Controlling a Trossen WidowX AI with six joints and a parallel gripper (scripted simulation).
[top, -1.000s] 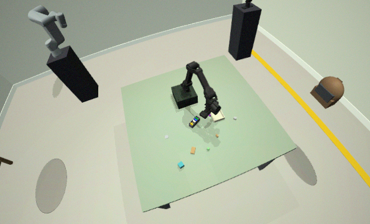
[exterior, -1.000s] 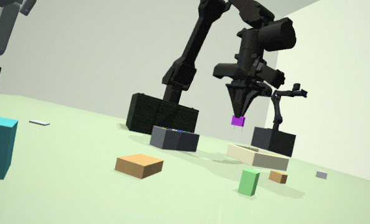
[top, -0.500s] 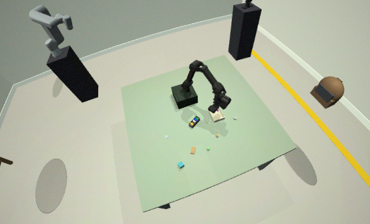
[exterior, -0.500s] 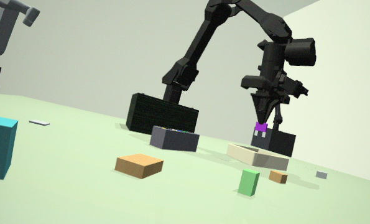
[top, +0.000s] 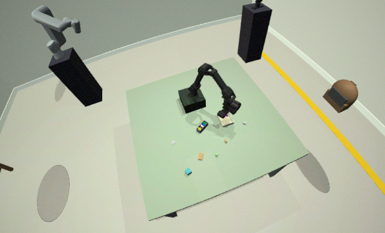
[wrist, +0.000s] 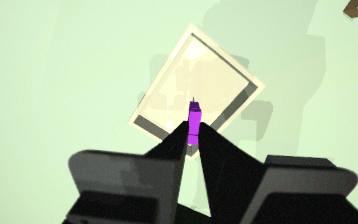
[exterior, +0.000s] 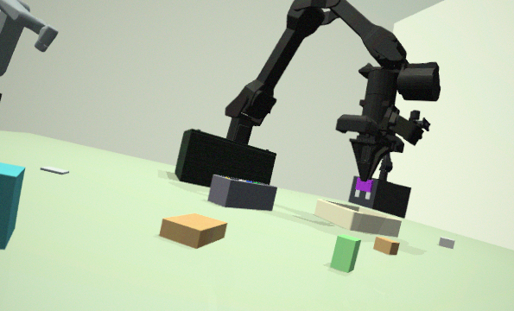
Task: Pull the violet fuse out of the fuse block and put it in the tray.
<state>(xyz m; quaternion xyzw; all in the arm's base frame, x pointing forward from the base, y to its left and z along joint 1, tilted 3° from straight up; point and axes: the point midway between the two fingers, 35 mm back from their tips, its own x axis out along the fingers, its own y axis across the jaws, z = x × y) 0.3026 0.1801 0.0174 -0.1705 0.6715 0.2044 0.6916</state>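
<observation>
Right now the cream tray is 80 mm below my gripper tip.
</observation>
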